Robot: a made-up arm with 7 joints. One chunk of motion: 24 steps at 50 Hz.
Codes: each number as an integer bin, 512 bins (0 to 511) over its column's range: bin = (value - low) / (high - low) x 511, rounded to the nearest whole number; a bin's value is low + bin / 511 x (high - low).
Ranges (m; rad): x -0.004..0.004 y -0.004..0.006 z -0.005..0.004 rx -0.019..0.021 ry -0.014..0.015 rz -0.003..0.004
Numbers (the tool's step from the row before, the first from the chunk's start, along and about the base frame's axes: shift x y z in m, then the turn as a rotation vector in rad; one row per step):
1: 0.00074 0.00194 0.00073 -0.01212 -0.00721 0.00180
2: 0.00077 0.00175 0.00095 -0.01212 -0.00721 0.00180
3: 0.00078 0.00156 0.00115 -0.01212 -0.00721 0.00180
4: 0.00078 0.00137 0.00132 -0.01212 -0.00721 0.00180
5: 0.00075 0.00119 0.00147 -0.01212 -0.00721 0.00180
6: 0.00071 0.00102 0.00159 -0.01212 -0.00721 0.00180
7: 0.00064 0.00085 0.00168 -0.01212 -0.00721 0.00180
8: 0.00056 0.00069 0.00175 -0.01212 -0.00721 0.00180
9: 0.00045 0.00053 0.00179 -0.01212 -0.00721 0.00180
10: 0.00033 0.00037 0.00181 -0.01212 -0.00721 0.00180
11: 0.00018 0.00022 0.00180 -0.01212 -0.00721 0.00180
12: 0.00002 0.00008 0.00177 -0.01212 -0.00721 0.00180
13: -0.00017 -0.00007 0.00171 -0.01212 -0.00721 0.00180
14: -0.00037 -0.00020 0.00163 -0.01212 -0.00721 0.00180
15: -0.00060 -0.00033 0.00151 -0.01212 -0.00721 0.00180
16: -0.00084 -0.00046 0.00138 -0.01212 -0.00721 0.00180
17: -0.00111 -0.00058 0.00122 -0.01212 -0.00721 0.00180
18: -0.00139 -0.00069 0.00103 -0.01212 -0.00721 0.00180
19: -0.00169 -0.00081 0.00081 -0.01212 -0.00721 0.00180
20: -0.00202 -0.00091 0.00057 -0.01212 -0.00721 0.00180
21: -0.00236 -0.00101 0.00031 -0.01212 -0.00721 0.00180
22: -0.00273 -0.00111 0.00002 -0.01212 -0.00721 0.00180
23: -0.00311 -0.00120 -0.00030 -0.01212 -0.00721 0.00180
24: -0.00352 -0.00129 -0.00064 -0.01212 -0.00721 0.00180
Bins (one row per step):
1: 303 304 325 88 120 350
2: 305 294 338 88 120 350
3: 305 284 349 88 120 350
4: 305 274 359 88 120 350
5: 303 265 367 88 120 350
6: 301 257 374 88 120 350
7: 296 248 379 88 120 350
8: 291 240 383 88 120 350
9: 284 231 386 88 120 350
10: 277 223 387 88 120 350
11: 267 216 386 88 120 350
12: 257 208 384 88 120 350
13: 245 201 381 88 120 350
14: 232 194 376 88 120 350
15: 217 188 370 88 120 350
16: 202 181 362 88 120 350
17: 185 175 353 88 120 350
18: 167 169 342 88 120 350
19: 148 163 330 88 120 350
20: 126 158 316 88 120 350
21: 105 153 301 88 120 350
22: 81 148 285 88 120 350
23: 57 143 267 88 120 350
24: 31 138 248 88 120 350

